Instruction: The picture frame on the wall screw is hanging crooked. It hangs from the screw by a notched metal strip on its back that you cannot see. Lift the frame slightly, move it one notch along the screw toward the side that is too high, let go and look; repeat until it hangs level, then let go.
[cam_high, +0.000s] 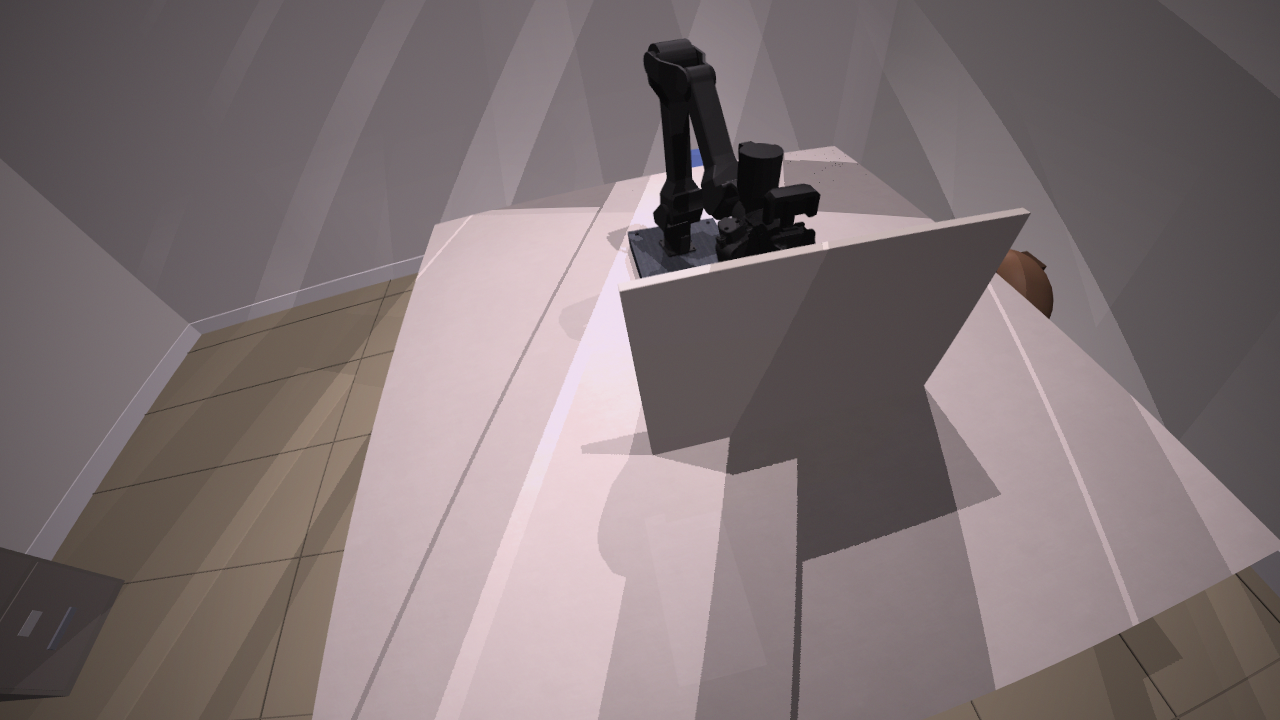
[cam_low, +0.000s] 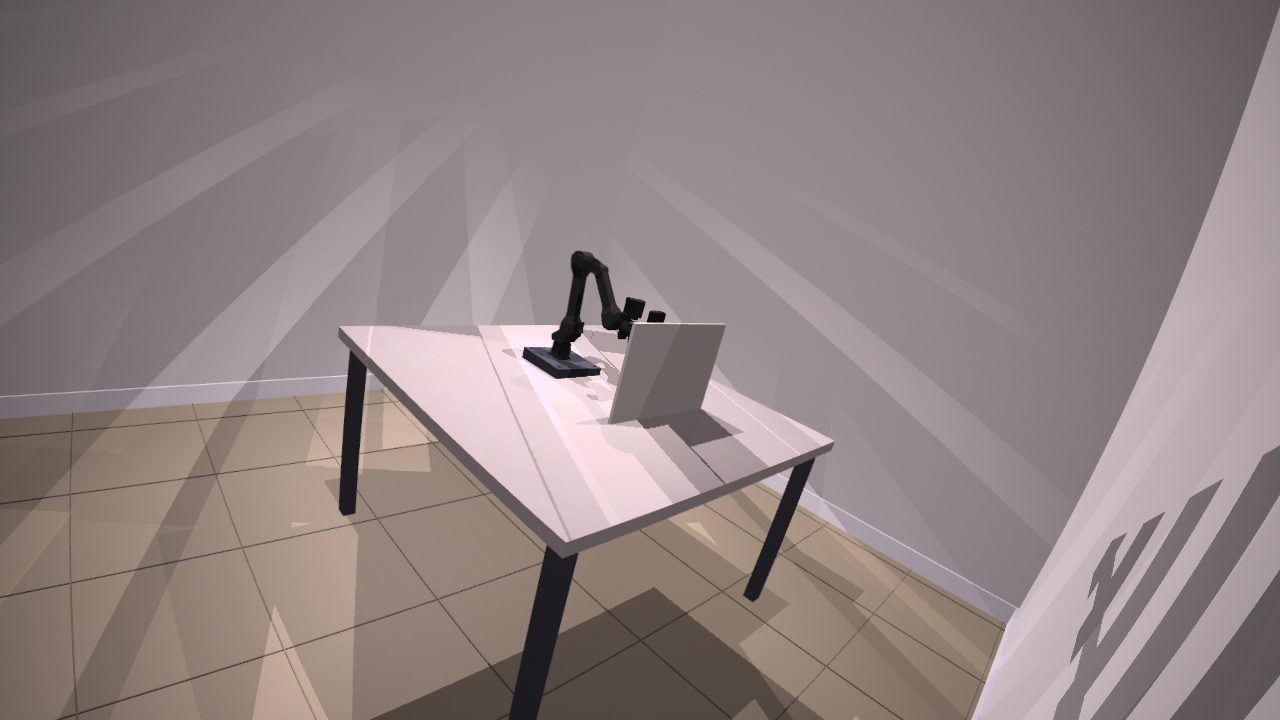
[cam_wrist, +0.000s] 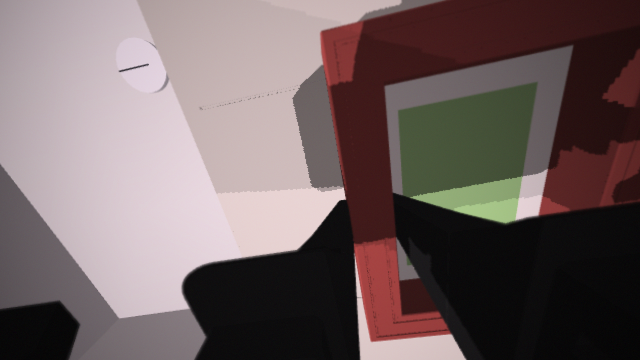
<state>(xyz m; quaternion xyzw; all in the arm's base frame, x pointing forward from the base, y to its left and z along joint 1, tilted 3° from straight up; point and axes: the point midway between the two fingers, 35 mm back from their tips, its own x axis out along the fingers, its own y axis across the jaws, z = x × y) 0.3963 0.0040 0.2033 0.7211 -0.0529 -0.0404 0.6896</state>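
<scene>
Right now my gripper tip is 50 mm above the picture frame. The rest, counted from my gripper tip: wall panel 20 mm ahead, 10 mm to the left, 70 mm below.
</scene>
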